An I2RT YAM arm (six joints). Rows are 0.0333 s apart.
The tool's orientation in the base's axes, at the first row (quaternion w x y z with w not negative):
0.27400, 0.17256, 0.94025, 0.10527
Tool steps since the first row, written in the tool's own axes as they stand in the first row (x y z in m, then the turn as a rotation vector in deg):
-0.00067, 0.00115, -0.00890, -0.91, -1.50, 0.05
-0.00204, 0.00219, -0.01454, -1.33, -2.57, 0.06
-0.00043, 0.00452, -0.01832, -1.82, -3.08, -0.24
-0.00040, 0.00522, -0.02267, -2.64, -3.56, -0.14
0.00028, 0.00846, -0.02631, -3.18, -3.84, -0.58
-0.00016, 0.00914, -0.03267, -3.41, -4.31, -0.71
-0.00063, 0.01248, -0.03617, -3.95, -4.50, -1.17
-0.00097, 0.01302, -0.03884, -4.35, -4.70, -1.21
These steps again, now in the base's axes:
-0.00407, -0.00012, 0.00802, 0.35, -1.72, -0.04
-0.00582, -0.00027, 0.01365, 0.40, -2.86, -0.16
-0.00856, 0.00209, 0.01669, 0.48, -3.55, 0.17
-0.01080, 0.00230, 0.02048, 1.06, -4.29, 0.34
-0.01248, 0.00516, 0.02412, 1.17, -4.80, 0.88
-0.01546, 0.00495, 0.02979, 1.15, -5.33, 0.96
-0.01612, 0.00748, 0.03389, 1.28, -5.76, 1.54
-0.01718, 0.00757, 0.03642, 1.52, -6.10, 1.71

